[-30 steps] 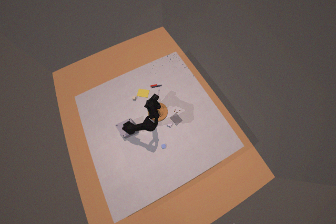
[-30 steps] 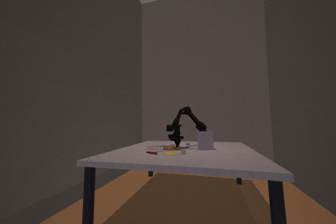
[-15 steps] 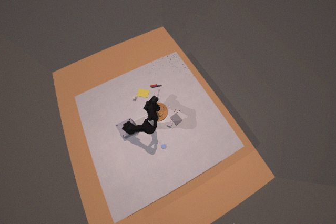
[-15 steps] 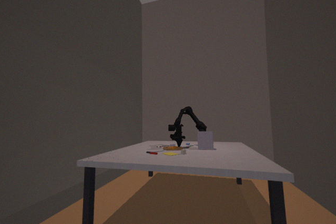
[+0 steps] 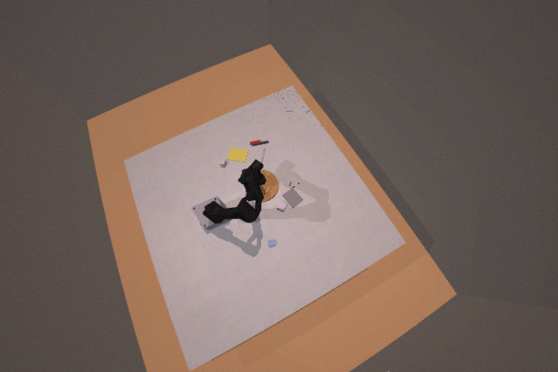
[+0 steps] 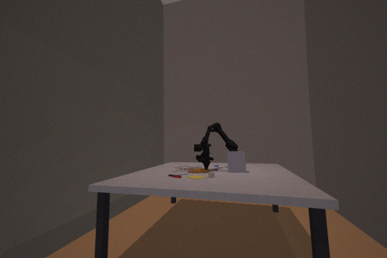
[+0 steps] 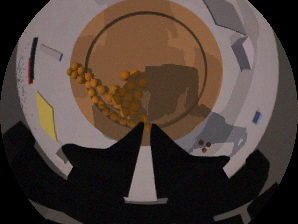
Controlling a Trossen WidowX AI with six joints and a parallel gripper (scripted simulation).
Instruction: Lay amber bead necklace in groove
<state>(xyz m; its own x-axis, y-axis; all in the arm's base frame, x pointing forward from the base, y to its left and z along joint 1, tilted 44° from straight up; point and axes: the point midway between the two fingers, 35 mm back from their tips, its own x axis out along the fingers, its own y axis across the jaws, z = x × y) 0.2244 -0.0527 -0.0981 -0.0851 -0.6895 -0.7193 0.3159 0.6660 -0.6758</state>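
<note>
The round bead board lies 60 mm ahead of my gripper tip, 10 mm to the right of it and 10 mm below it. From my gripper tip the other things lie so: cream cube (70 mm behind, 250 mm to the left); thin grey bar (160 mm ahead, 160 mm to the left, 10 mm below); grey square plate (180 mm ahead, 170 mm to the right, 20 mm below).
</note>
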